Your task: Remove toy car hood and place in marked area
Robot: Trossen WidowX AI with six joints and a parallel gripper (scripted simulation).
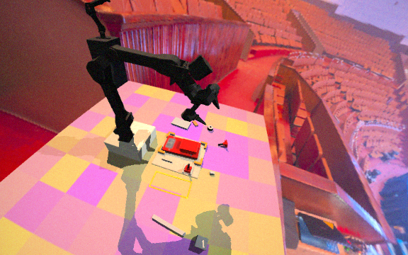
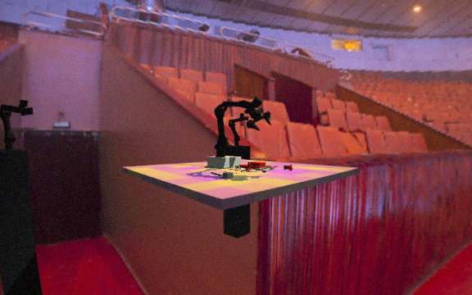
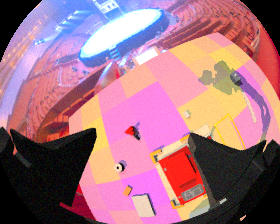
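My gripper tip is now 250 mm above the red hood, 80 mm past it and 20 mm to the right of it.
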